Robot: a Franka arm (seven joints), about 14 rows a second.
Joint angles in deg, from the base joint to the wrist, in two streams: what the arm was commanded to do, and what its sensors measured. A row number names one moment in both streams.
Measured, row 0: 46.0, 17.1, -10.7, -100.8, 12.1, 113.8, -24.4
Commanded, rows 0 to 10: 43.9, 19.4, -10.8, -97.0, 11.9, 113.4, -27.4; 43.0, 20.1, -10.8, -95.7, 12.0, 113.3, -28.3; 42.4, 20.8, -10.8, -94.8, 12.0, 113.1, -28.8; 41.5, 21.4, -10.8, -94.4, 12.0, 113.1, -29.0; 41.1, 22.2, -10.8, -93.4, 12.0, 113.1, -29.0; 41.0, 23.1, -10.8, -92.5, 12.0, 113.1, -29.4; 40.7, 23.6, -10.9, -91.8, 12.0, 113.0, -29.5; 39.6, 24.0, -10.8, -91.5, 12.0, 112.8, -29.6; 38.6, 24.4, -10.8, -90.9, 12.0, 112.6, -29.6; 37.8, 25.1, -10.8, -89.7, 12.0, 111.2, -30.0; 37.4, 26.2, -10.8, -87.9, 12.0, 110.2, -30.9
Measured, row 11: 38.8, 23.2, -10.8, -92.7, 12.1, 113.0, -28.6
